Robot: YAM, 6 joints.
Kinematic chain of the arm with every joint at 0, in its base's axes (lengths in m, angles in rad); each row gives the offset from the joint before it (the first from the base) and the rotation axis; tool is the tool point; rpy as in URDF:
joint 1: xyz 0 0 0.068 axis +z
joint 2: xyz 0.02 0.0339 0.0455 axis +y
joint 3: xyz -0.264 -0.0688 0 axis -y
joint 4: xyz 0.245 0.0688 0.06 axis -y
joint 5: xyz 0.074 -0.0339 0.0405 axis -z
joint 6: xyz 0.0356 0 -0.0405 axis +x
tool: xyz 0 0 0 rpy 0 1.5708 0
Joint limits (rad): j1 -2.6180..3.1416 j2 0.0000..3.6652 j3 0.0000..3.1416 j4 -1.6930..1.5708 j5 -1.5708..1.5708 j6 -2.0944..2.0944
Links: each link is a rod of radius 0.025 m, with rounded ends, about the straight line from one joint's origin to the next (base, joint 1, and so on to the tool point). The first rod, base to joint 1, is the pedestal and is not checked.
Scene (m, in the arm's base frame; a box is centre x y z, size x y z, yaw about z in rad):
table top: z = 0
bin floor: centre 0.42 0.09 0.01 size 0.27 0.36 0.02 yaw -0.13
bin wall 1: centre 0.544 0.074 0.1 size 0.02 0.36 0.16 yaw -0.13
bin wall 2: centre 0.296 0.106 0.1 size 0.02 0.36 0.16 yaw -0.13
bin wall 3: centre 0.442 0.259 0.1 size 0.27 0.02 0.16 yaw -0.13
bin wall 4: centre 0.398 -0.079 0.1 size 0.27 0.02 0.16 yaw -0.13
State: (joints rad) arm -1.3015 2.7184 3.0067 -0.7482 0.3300 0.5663
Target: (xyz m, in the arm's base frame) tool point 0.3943 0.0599 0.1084
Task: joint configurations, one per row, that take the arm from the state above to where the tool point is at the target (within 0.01 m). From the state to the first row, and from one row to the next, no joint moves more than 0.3 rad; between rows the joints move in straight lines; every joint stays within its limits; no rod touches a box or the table.
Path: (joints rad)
1: -1.0078 2.5931 2.8089 -0.9006 0.3007 0.5663
2: -0.7141 2.4679 2.6110 -1.0529 0.2714 0.5663
3: -0.4204 2.3426 2.4132 -1.2053 0.2421 0.5663
4: -0.1267 2.2174 2.2154 -1.3576 0.2128 0.5663
5: 0.1671 2.0921 2.0176 -1.5100 0.1835 0.5663
6: 0.1668 2.2514 1.9181 -1.5065 0.1809 0.5663
7: 0.1666 2.4107 1.8187 -1.5030 0.1783 0.5663

